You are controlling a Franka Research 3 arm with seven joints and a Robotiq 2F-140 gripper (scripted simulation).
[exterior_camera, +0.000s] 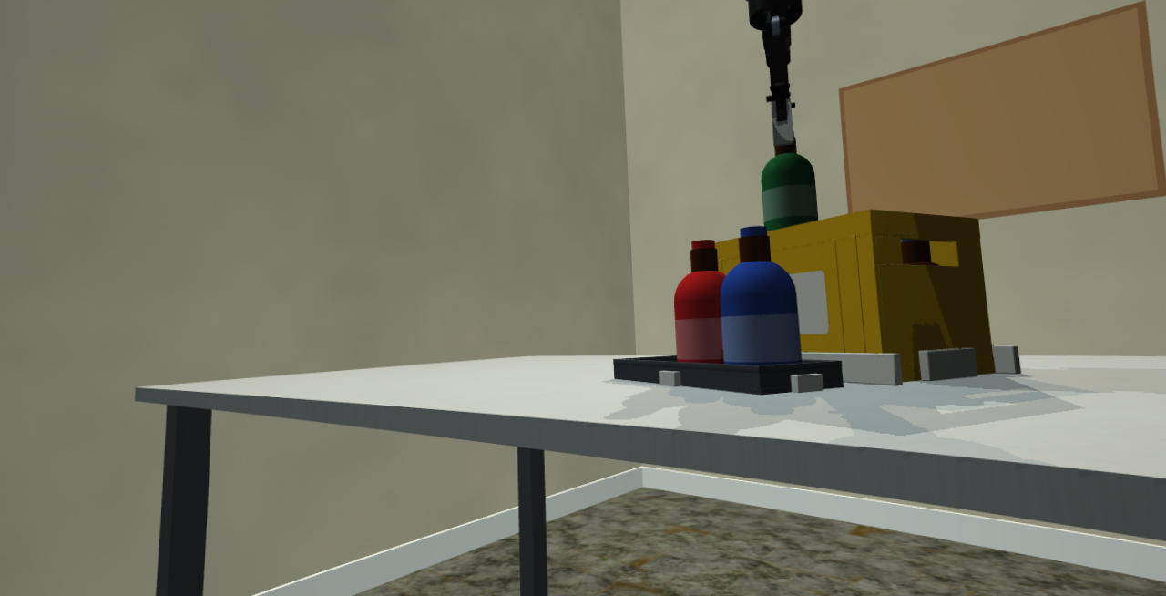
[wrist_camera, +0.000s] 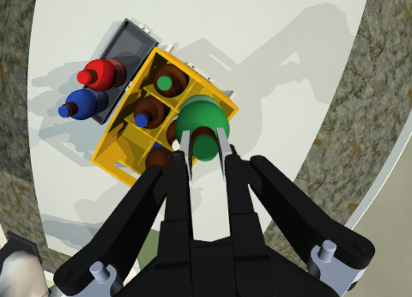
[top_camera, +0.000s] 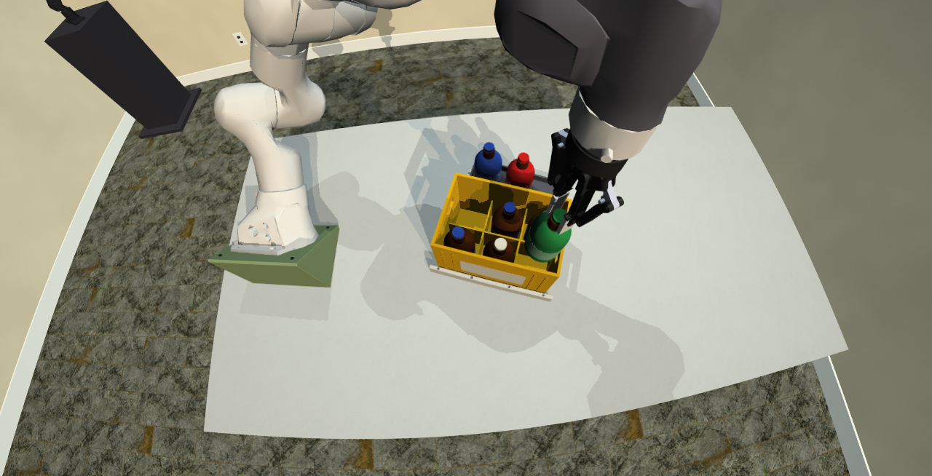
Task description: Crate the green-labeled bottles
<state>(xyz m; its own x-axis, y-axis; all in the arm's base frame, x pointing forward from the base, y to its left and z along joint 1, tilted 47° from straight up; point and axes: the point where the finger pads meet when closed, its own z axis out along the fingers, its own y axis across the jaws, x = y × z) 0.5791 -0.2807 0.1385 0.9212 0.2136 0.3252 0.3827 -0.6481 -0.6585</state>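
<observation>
My gripper is now 9 cm above the green-labeled bottle. Round my hand: blue-labeled bottle 8 cm behind, 28 cm to the left, 27 cm below; red bottle 25 cm to the left, 27 cm below; dark tray 25 cm to the left, 34 cm below.
</observation>
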